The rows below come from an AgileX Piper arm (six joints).
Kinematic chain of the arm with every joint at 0, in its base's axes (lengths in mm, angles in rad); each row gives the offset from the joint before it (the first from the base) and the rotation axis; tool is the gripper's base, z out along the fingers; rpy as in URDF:
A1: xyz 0 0 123 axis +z
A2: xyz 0 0 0 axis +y
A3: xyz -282.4 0 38.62 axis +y
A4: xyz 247.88 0 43.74 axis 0.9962 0 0.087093
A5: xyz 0 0 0 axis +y
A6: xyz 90.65 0 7.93 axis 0.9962 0 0.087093
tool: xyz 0 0 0 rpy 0 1.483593 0
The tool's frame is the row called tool.
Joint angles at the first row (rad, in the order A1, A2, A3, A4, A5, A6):
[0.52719 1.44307 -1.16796 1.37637 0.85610 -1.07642]
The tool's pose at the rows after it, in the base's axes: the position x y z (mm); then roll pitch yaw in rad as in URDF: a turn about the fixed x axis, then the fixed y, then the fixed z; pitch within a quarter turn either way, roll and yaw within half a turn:
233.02 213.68 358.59 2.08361 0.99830 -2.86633
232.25 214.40 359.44 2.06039 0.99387 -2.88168
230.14 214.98 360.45 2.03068 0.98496 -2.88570
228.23 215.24 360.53 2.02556 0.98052 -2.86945
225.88 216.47 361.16 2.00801 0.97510 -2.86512
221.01 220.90 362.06 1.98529 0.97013 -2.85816
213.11 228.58 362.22 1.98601 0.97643 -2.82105
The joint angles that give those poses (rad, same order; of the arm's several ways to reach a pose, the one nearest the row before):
[0.52720 1.44307 -1.16796 1.37637 0.85609 -1.07641]
[0.52902 1.44308 -1.16799 1.38891 0.86097 -1.07623]
[0.52904 1.44306 -1.16797 1.40282 0.88515 -1.07622]
[0.52905 1.44306 -1.16795 1.40283 0.90632 -1.07624]
[0.53310 1.44306 -1.16795 1.41072 0.92315 -1.07623]
[0.55167 1.44306 -1.16793 1.42281 0.93284 -1.07627]
[0.58687 1.44306 -1.16795 1.42502 0.93287 -1.08377]

